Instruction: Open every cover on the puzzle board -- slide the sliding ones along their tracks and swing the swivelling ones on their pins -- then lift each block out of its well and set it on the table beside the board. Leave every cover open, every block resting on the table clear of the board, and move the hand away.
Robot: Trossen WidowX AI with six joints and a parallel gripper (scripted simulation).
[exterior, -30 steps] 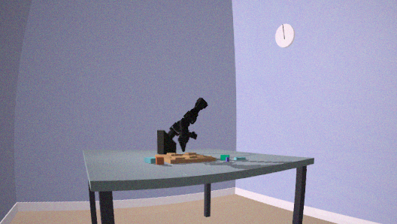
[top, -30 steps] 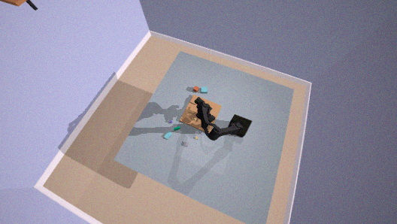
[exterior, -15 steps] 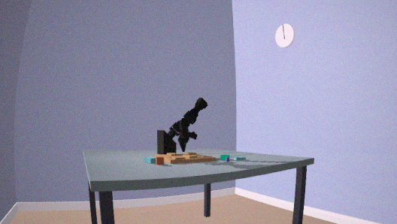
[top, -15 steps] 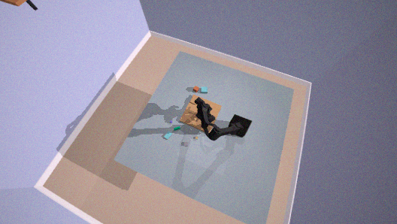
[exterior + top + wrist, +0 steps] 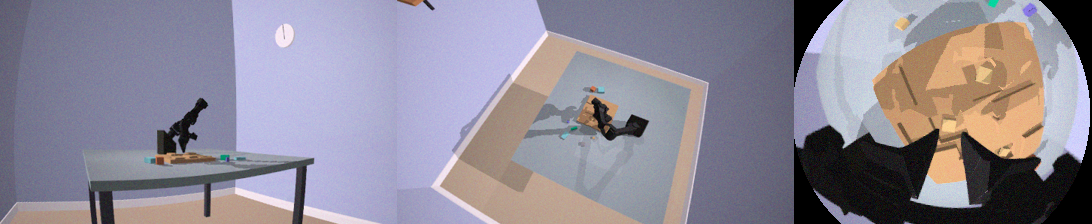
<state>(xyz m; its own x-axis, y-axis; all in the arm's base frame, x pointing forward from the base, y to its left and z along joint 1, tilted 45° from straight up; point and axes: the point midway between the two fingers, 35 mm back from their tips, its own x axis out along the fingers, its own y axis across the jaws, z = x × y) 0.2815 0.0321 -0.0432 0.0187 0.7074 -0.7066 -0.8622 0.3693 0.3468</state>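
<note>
Right now the grey block is 6 cm ahead of my gripper tip, 29 cm to the left of it and 4 cm below it. Round my gripper tip: small purple block 27 cm ahead, 16 cm to the left, 3 cm below; green block 19 cm ahead, 19 cm to the left, 3 cm below; orange block 19 cm ahead, 24 cm to the right, 2 cm below.
</note>
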